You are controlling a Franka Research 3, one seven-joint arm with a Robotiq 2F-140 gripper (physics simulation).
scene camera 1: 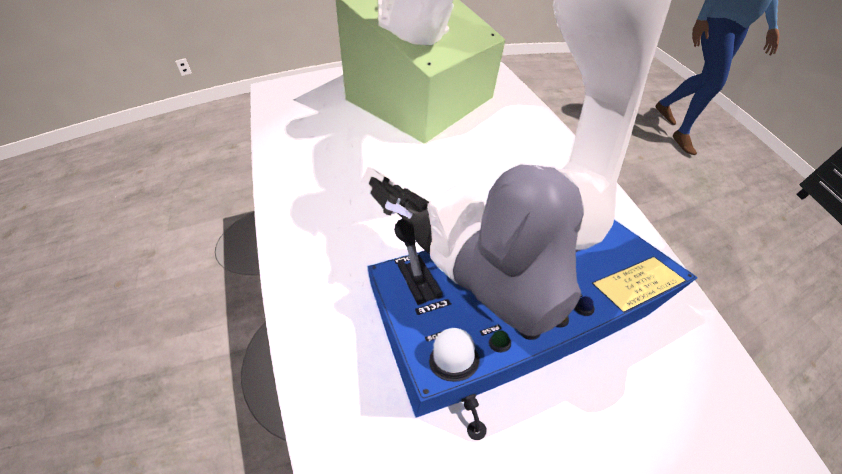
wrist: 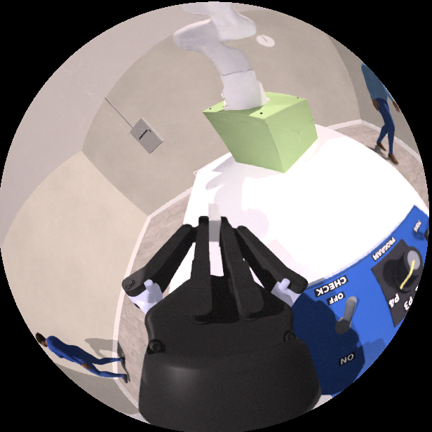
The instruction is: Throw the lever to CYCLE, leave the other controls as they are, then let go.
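Note:
The lever (scene camera 1: pixel 414 259), with a black ball knob, stands in the slot at the left end of the blue panel (scene camera 1: pixel 395 312) (wrist: pixel 367 295). It leans toward the slot's far end, away from the CYCLE label (scene camera 1: pixel 433 307). My gripper (scene camera 1: pixel 373 177) (wrist: pixel 211 211) is shut and empty. Its fingertips point away from the panel, beyond and above the lever. In the scene view the gripper's body is right behind the ball knob; whether they touch I cannot tell. The lever does not show in the wrist view. The arm hides the panel's middle in the scene view.
The CHECK toggle switch (wrist: pixel 347 315) and the PROGRAM knob (wrist: pixel 411 260) are on the panel. A white dome (scene camera 1: pixel 453 350), a green button (scene camera 1: pixel 500 340) and a yellow note (scene camera 1: pixel 639 283) are there too. A green block (scene camera 1: pixel 424 88) (wrist: pixel 265 140) stands at the table's far end.

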